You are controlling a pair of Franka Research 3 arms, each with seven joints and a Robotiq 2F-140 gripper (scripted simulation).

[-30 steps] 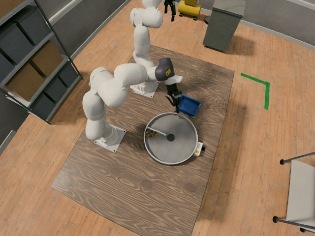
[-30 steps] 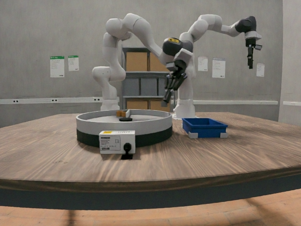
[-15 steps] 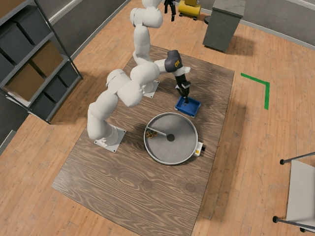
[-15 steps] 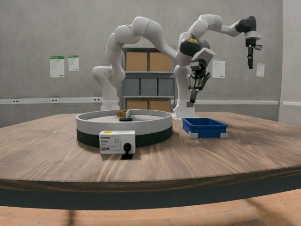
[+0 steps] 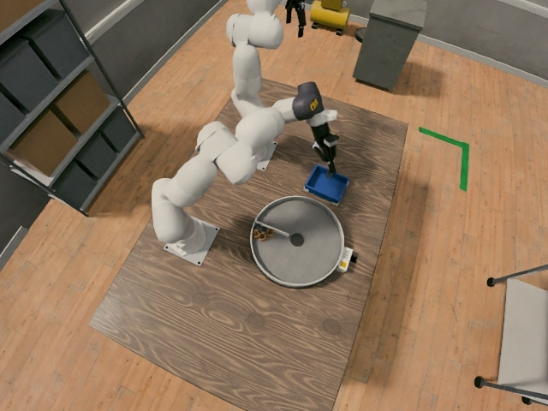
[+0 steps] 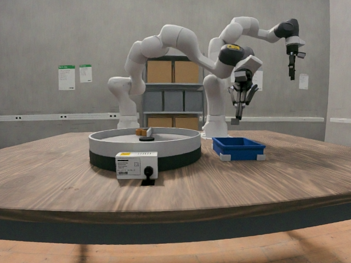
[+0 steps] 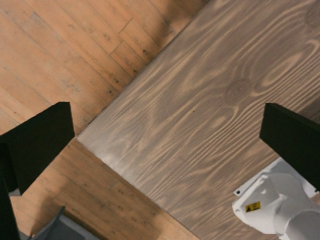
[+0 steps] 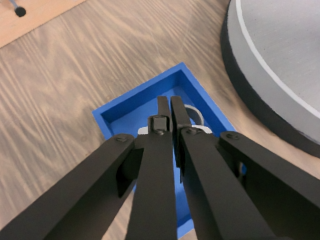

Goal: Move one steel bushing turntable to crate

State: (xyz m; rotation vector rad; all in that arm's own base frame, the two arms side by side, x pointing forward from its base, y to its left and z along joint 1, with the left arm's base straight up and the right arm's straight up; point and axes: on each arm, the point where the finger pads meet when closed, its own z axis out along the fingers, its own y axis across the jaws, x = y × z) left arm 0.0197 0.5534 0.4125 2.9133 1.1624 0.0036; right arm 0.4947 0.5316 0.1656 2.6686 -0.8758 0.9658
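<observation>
Right now my right hand is 1 cm short of the blue crate, 1 cm to the left of it and 14 cm above it. Round my right hand: turntable: 1 cm ahead, 36 cm to the right, 11 cm below.
</observation>
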